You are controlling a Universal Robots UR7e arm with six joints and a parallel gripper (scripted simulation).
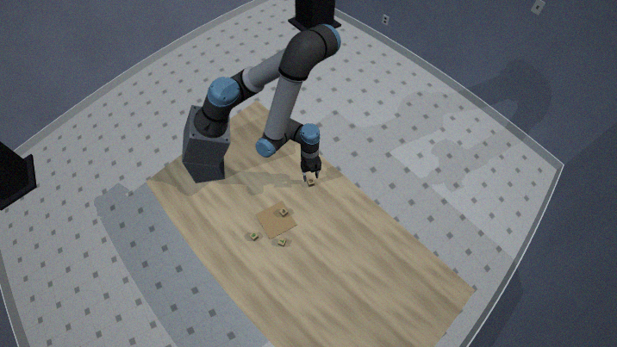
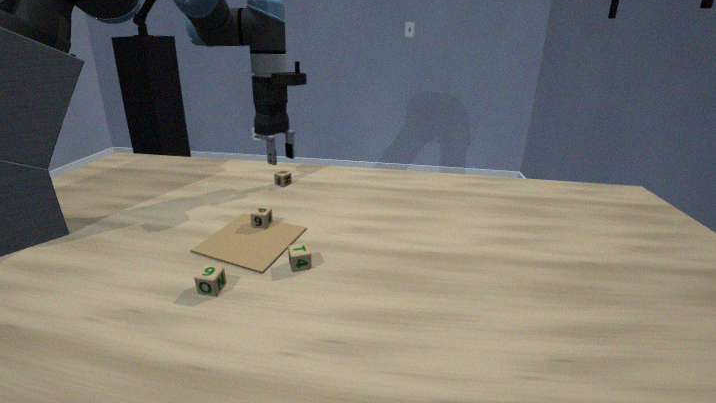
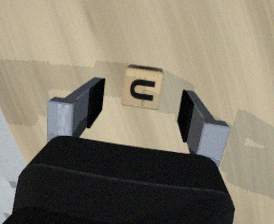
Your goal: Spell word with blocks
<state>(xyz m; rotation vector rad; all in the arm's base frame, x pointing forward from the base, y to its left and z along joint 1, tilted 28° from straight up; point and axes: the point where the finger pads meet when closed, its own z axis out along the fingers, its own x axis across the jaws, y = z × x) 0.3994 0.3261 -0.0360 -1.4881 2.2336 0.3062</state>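
The U block is 6 cm below my hand. From my hand the other things lie so: tan mat 24 cm to the right, 8 cm below, 6 cm ahead; P block 19 cm to the right, 6 cm below, 5 cm ahead; T block 28 cm to the right, 16 cm ahead, 6 cm below.
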